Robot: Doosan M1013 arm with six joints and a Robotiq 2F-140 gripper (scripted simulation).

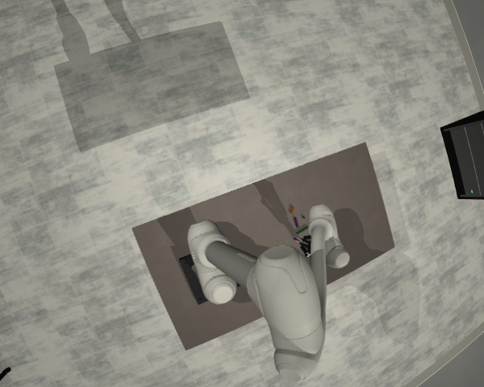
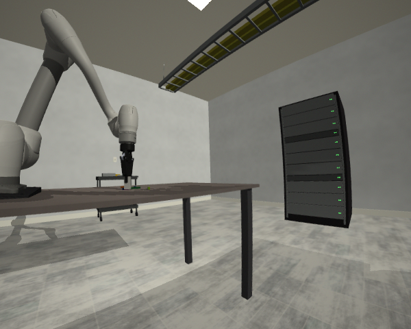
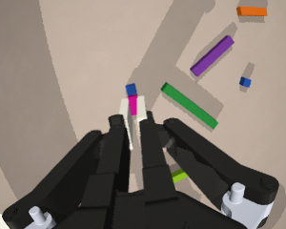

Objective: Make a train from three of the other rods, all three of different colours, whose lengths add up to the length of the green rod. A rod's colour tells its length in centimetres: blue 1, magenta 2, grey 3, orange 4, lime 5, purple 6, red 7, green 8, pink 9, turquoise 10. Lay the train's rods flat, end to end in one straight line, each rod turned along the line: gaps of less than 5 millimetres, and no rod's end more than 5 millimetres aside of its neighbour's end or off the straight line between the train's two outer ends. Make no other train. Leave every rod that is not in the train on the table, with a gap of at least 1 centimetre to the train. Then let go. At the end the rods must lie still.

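Right now the magenta rod is 3 cm below my hand. The rest, counted from my hand: lime rod: 10 cm ahead, 5 cm to the right, 3 cm below; then purple rod: 10 cm to the left, 3 cm below, 3 cm ahead; then green rod: 5 cm ahead, 4 cm to the left, 3 cm below.
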